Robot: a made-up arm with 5 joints.
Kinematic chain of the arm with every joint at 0, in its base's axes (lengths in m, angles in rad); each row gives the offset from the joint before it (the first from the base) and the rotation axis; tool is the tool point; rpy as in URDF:
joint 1: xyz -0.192 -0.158 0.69 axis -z
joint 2: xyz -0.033 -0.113 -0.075 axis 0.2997 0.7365 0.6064
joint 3: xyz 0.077 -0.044 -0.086 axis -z
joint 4: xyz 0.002 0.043 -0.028 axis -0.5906 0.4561 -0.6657
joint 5: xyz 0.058 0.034 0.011 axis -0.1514 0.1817 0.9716
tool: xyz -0.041 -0.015 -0.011 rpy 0 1.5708 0
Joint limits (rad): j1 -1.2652..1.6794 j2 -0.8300..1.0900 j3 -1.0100..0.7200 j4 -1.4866..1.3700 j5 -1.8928..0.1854
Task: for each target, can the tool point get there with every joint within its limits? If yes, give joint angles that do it. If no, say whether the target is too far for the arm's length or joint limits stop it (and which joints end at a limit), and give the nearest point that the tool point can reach.
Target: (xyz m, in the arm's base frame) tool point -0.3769 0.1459 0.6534
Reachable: no: joint limits stop it (at a limit: joint 1, joint 2, joint 3) | nearest point -0.2808 -0.0287 0.5883 | short by 0.210 m
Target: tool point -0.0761 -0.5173 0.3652
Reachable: no: too far | nearest point -0.1121 -0.4058 0.4725 | short by 0.159 m
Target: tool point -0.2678 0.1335 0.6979
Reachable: no: joint limits stop it (at a limit: joint 1, joint 2, joint 3, joint 5) | nearest point -0.2502 -0.0184 0.5907 | short by 0.187 m
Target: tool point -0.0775 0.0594 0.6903
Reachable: no: joint limits stop it (at a limit: joint 1, joint 5) | nearest point -0.0251 -0.0520 0.6174 | short by 0.143 m
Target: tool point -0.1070 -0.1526 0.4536
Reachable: yes | joints -0.5349 0.2069 0.0487 0.4322 -1.4626
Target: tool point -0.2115 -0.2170 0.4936
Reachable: yes | joints 0.4717 -0.0948 -0.7282 0.0365 -1.1203
